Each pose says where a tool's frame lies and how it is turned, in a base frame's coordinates. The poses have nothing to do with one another.
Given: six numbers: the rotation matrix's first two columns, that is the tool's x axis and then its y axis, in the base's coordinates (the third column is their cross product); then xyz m.
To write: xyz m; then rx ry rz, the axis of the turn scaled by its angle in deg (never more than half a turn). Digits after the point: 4 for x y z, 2 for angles.
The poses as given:
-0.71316 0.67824 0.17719 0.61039 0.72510 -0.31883 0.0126 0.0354 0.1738
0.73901 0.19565 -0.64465 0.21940 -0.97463 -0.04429 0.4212 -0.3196 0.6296
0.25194 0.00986 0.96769 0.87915 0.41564 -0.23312 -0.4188 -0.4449 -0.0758
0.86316 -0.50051 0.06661 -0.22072 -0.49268 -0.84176 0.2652 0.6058 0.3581
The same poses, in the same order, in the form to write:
0.0126 0.0354 0.1738 -58.03 -151.74 19.73
0.4212 -0.3196 0.6296 166.00 19.82 -61.19
-0.4188 -0.4449 -0.0758 -55.68 -66.87 -42.36
0.2652 0.6058 0.3581 -120.08 29.95 -21.63

